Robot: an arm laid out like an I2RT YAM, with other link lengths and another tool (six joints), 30 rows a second.
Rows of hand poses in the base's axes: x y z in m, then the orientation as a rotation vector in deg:
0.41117, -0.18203, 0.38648, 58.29, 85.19, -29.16
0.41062, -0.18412, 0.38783, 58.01, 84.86, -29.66
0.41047, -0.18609, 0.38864, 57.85, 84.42, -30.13
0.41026, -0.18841, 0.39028, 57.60, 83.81, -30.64
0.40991, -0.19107, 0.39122, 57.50, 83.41, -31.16
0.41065, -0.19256, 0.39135, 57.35, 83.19, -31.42
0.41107, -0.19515, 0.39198, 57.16, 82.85, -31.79
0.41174, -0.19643, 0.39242, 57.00, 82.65, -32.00
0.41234, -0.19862, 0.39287, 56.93, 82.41, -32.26
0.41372, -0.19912, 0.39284, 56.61, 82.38, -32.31
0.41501, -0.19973, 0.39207, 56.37, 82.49, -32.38
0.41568, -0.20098, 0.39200, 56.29, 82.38, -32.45
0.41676, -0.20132, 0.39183, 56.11, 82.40, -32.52
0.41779, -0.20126, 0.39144, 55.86, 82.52, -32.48
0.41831, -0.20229, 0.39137, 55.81, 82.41, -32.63
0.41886, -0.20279, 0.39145, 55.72, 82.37, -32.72
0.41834, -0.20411, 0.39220, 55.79, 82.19, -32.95
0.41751, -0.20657, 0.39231, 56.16, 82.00, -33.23
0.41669, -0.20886, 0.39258, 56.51, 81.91, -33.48
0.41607, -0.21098, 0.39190, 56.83, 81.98, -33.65
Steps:
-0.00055, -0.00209, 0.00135, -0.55, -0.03, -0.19
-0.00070, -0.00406, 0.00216, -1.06, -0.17, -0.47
-0.00091, -0.00638, 0.00380, -1.71, -0.43, -0.76
-0.00126, -0.00904, 0.00474, -2.18, -0.50, -1.09
-0.00052, -0.01053, 0.00487, -2.49, -0.55, -1.20
-0.00010, -0.01312, 0.00550, -2.93, -0.65, -1.38
0.00057, -0.01440, 0.00594, -3.21, -0.71, -1.45
0.00117, -0.01659, 0.00639, -3.48, -0.78, -1.62
0.00255, -0.01709, 0.00636, -3.73, -0.79, -1.46
0.00384, -0.01770, 0.00559, -3.87, -0.67, -1.32
0.00451, -0.01895, 0.00552, -4.00, -0.72, -1.34
0.00559, -0.01929, 0.00535, -4.15, -0.67, -1.26
0.00662, -0.01923, 0.00496, -4.24, -0.60, -1.05
0.00714, -0.02026, 0.00489, -4.39, -0.62, -1.13
0.00769, -0.02076, 0.00497, -4.51, -0.60, -1.13
0.00717, -0.02208, 0.00572, -4.64, -0.64, -1.36
0.00634, -0.02454, 0.00583, -4.61, -0.64, -1.79
0.00552, -0.02683, 0.00610, -4.53, -0.59, -2.18
0.00490, -0.02895, 0.00542, -4.37, -0.44, -2.45

